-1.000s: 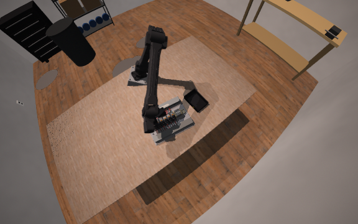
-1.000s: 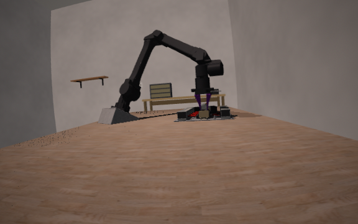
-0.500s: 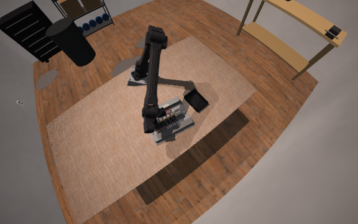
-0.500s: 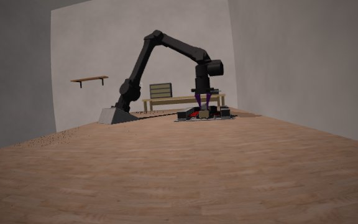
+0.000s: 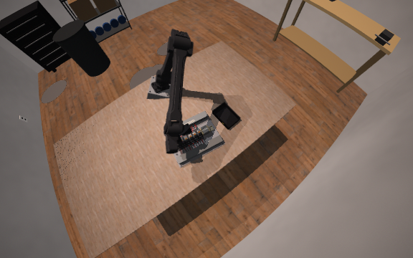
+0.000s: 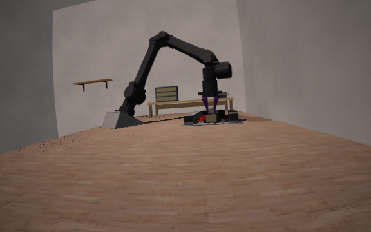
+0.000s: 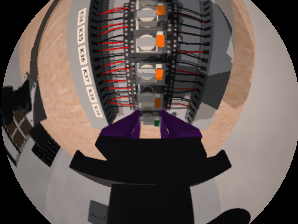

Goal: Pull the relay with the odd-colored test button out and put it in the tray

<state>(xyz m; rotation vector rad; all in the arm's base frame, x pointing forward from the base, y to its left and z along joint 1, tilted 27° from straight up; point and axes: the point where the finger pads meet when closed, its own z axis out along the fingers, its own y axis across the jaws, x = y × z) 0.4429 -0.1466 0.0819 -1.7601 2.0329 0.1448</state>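
Right now the black tray is 1 cm ahead of my hand, 37 cm to the left of it and 3 cm below it. Round my hand: grey panel 1 cm ahead, 10 cm to the left, 5 cm below; relay right at my hand.
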